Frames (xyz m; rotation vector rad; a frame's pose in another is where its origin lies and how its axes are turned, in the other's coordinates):
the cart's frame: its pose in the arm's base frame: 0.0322 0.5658 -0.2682 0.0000 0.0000 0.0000
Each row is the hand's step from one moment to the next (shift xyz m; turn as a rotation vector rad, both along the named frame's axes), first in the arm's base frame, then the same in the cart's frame.
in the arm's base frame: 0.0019 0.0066 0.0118 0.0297 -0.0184 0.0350
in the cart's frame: 0.0019 0.0066 0.0118 0.0297 -0.0184 0.0350
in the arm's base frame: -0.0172 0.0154 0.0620 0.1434 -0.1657 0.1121
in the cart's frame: -0.0172 0.0154 0.0620 0.1434 -0.1657 0.1121
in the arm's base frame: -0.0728 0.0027 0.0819 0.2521 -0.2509 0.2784
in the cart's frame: -0.0728 0.0027 0.0819 0.2521 -0.2509 0.2784
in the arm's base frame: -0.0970 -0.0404 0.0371 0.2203 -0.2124 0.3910
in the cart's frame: -0.0970 -0.0404 0.0371 0.2203 -0.2124 0.3910
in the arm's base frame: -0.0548 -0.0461 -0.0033 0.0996 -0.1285 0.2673
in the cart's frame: -0.0548 -0.0461 -0.0033 0.0996 -0.1285 0.2673
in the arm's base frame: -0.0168 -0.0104 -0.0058 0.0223 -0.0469 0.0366
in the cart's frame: -0.0168 -0.0104 -0.0058 0.0223 -0.0469 0.0366
